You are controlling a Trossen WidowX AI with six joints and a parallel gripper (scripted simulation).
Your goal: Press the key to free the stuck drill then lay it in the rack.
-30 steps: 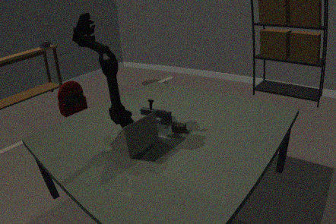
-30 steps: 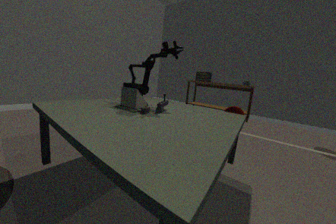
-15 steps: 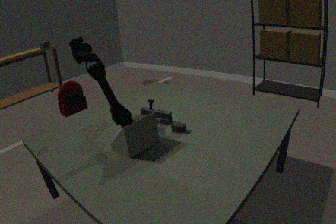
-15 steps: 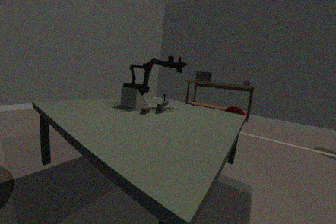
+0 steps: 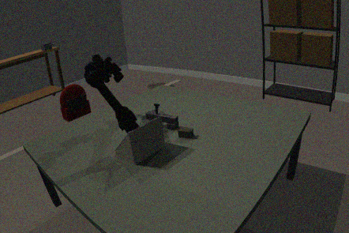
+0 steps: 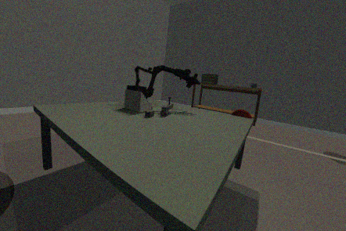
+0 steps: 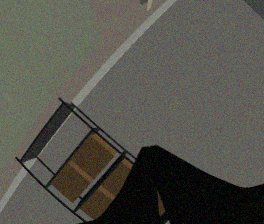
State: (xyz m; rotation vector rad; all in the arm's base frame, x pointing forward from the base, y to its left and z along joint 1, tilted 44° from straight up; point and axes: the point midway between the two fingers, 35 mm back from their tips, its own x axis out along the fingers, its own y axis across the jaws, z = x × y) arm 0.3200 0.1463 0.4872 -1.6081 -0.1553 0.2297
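The key lies 380 mm to the right of my gripper tip, 180 mm below it and 130 mm behind it. Round my gripper tip: grey fixture block: 410 mm to the right, 230 mm below, 120 mm behind; rack: 590 mm to the right, 260 mm below, 170 mm behind; drill: 430 mm to the right, 230 mm below, 120 mm behind.
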